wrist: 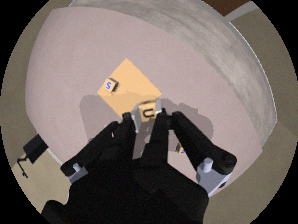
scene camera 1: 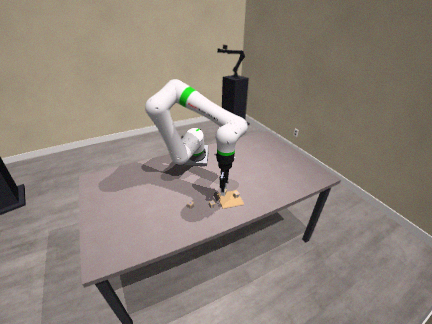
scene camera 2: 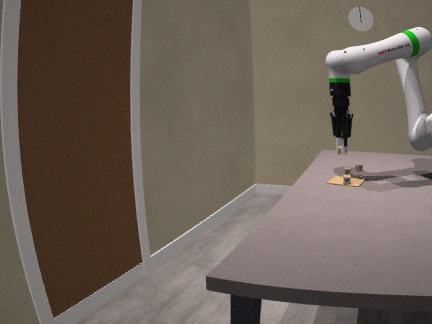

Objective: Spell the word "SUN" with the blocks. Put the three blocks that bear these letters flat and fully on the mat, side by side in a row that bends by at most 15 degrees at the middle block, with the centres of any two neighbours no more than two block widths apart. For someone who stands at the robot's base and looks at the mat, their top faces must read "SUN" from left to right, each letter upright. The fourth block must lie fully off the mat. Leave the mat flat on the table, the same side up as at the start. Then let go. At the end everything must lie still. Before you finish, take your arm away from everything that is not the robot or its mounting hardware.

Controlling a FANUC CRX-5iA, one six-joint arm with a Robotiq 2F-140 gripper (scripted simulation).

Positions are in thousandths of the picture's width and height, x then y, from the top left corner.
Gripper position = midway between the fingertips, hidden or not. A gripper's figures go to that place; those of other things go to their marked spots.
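My gripper (wrist: 502, 484) is 21 cm from the lens, while a tan mat (wrist: 451, 391) is 30 cm from the lens.
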